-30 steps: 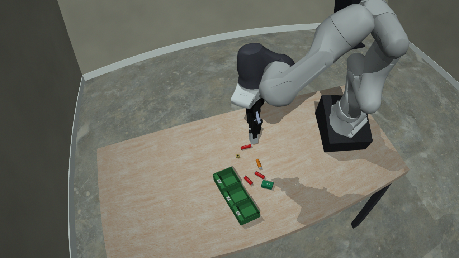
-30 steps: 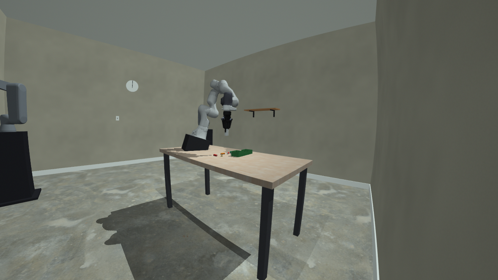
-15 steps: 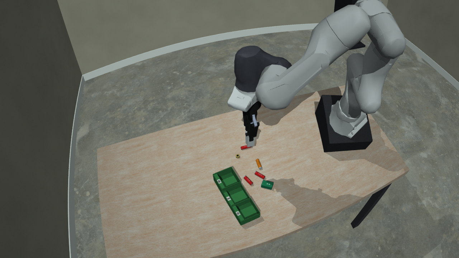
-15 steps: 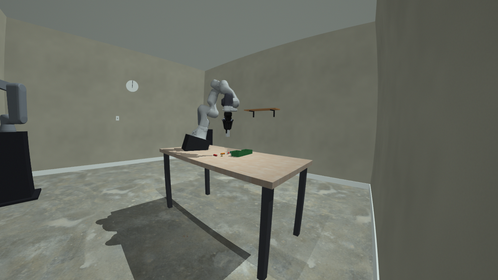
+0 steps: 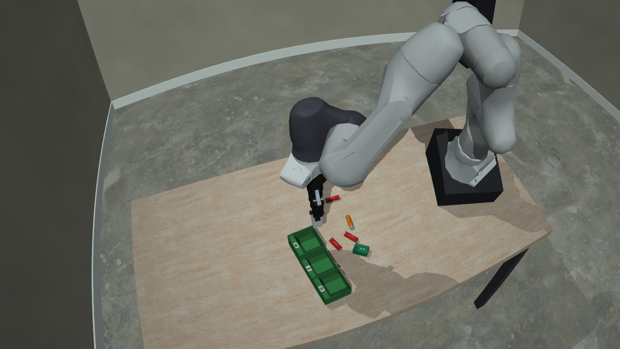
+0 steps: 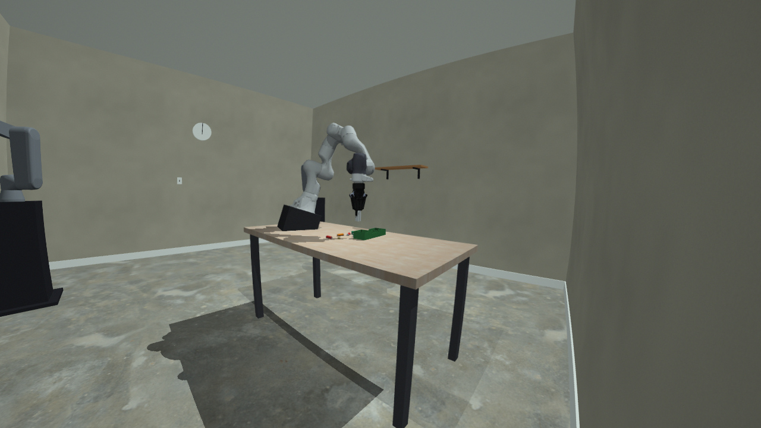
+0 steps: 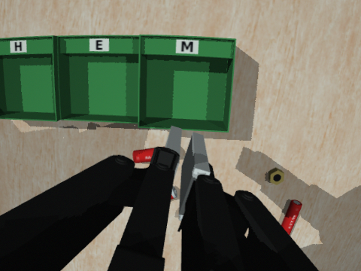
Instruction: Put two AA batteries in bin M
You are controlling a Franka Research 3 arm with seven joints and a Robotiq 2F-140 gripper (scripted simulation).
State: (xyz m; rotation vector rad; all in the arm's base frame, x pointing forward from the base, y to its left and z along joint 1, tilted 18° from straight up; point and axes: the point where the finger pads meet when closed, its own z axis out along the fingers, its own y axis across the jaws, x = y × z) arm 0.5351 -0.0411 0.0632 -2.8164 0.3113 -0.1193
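Right now the bin marked M is 3 cm ahead of my hand, 9 cm to the left of it and 12 cm below it. Round my hand: orange battery (12 cm behind, 3 cm to the right, 13 cm below); small green block battery (10 cm behind, 8 cm to the left, 13 cm below); red AA battery (4 cm behind, 3 cm to the left, 13 cm below).
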